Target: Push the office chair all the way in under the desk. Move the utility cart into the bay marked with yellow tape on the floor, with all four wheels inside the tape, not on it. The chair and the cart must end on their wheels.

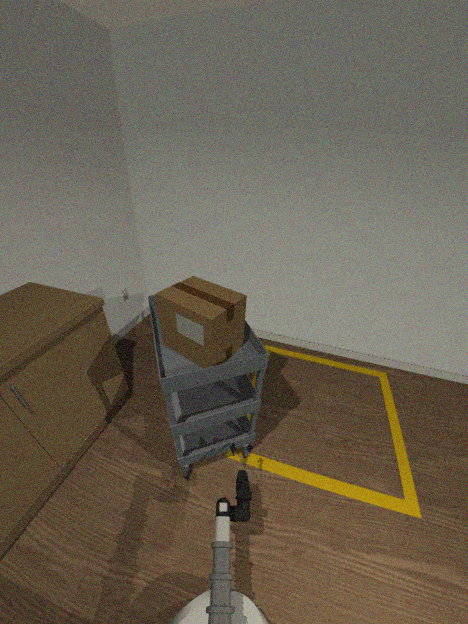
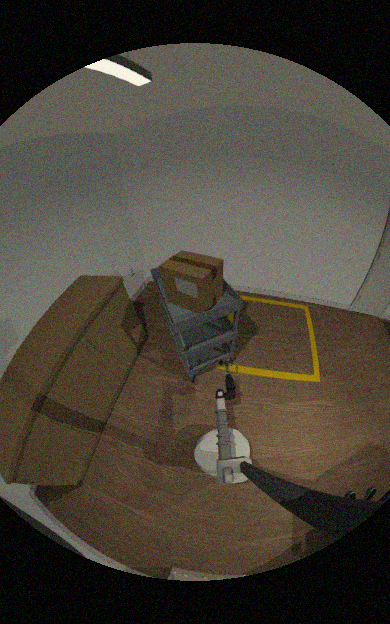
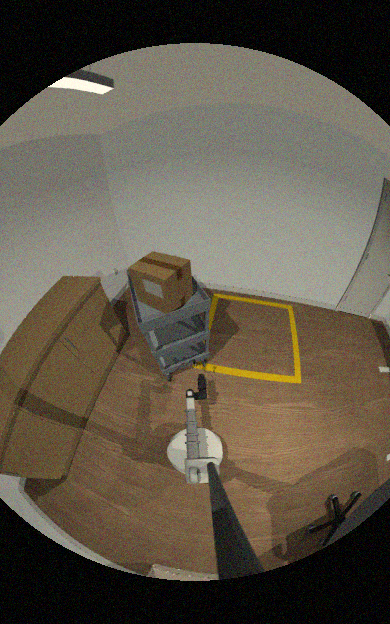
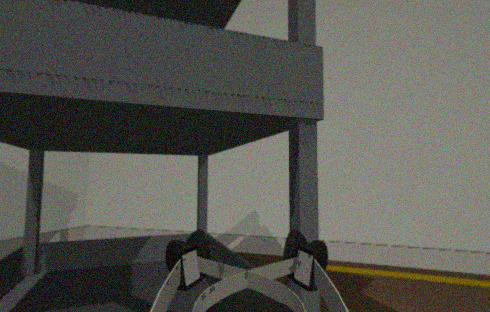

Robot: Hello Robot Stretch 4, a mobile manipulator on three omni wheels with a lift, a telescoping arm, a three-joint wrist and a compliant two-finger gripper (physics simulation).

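Places are measured from the robot's base along level axes (x back, y right, z up), in millimetres.
Where they show: gripper, fingertip midpoint: [image 1: 241, 443] [image 2: 225, 358] [image 3: 199, 358] [image 4: 246, 248].
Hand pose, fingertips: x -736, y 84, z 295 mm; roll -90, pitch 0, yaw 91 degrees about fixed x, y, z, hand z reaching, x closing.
After its pixels a point has its place.
The grey utility cart [image 1: 216, 370] {y -44, x -765, z 813 mm} [image 2: 210, 315] {y -29, x -770, z 789 mm} [image 3: 175, 317] {y -40, x -766, z 781 mm} [image 4: 150, 70] {y -11, x -777, z 458 mm} stands upright, turned at an angle, at the left of the yellow tape bay [image 1: 327, 482] {y 617, x -661, z -27 mm} [image 2: 280, 374] {y 664, x -639, z -27 mm} [image 3: 260, 375] {y 679, x -632, z -28 mm} [image 4: 410, 274] {y 745, x -1767, z -28 mm}. Its near left wheel is outside the tape; its near right wheel is close to the near left corner, and I cannot tell if it touches the tape. My gripper [image 1: 240, 449] {y 84, x -736, z 295 mm} [image 2: 227, 364] {y 84, x -736, z 295 mm} [image 3: 200, 363] {y 84, x -736, z 295 mm} [image 4: 246, 248] {y 84, x -736, z 295 mm} is open, low at the cart's near right corner; contact is unclear. The office chair [image 3: 337, 512] shows part of its black base at lower right. The desk cannot be made out.
A cardboard box [image 1: 201, 322] {y -102, x -818, z 1010 mm} [image 2: 192, 285] {y -116, x -828, z 976 mm} [image 3: 162, 282] {y -78, x -801, z 1019 mm} sits on the cart's top tray. A wooden cabinet [image 1: 60, 403] {y -841, x -790, z 495 mm} [image 2: 75, 375] {y -954, x -425, z 660 mm} [image 3: 60, 370] {y -943, x -462, z 619 mm} stands left of the cart. Walls run behind the cart and bay. A door [image 3: 367, 270] {y 2472, x -1310, z 796 mm} is at the right.
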